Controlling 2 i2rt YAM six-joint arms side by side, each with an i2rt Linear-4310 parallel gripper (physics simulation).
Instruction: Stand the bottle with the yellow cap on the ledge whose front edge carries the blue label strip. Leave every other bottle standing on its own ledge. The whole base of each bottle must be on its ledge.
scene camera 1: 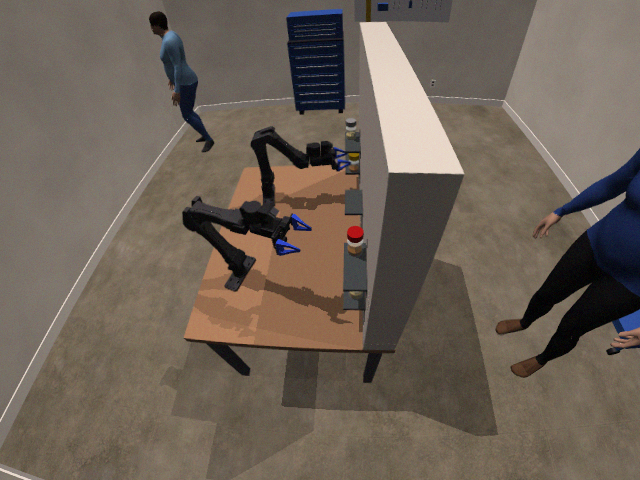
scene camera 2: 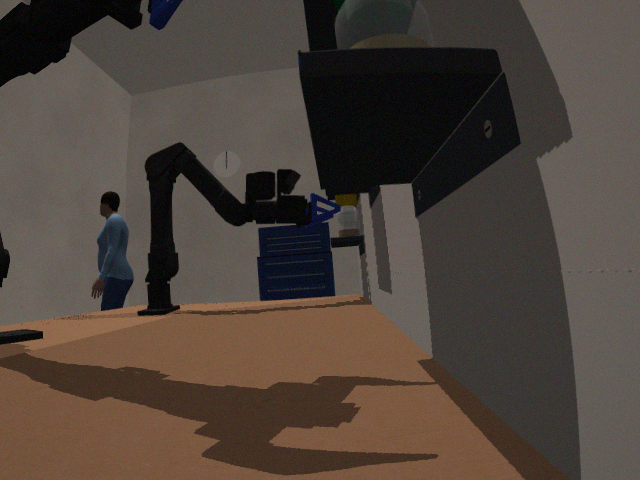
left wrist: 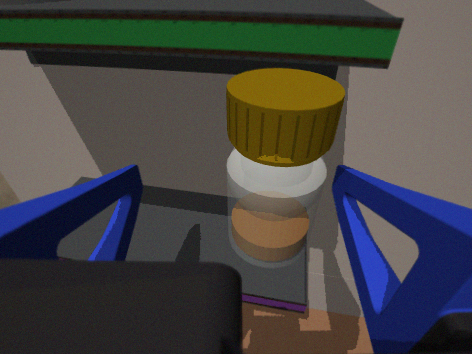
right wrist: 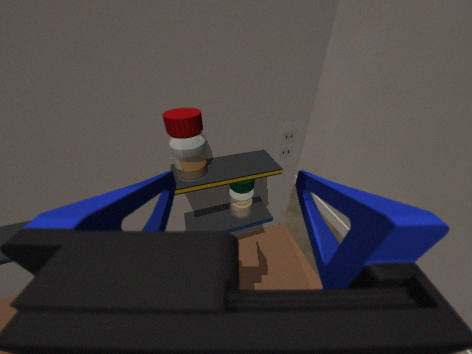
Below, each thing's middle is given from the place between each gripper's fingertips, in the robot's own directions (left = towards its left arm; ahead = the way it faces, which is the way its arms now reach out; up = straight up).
I see my left gripper 3 cm short of the yellow-capped bottle (scene camera 2: 348, 224), 2 cm to the left of it and 2 cm above it. From my left hand the other things lie so: yellow-strip ledge (scene camera 1: 355, 268): 74 cm to the right, 7 cm ahead, 7 cm above; then purple-strip ledge (left wrist: 174, 225): 7 cm below, 6 cm to the left, 1 cm ahead; then red-capped bottle (right wrist: 184, 125): 68 cm to the right, 12 cm above, 7 cm ahead.
I see my right gripper 160 mm short of the red-capped bottle, 40 mm to the right of it and 50 mm above it. Round my right hand: yellow-strip ledge (170 mm ahead, 20 mm to the right, 100 mm below); green-capped bottle (right wrist: 241, 194) (180 mm ahead, 50 mm to the right, 190 mm below); blue-strip ledge (scene camera 2: 377, 116) (170 mm ahead, 20 mm to the right, 240 mm below).
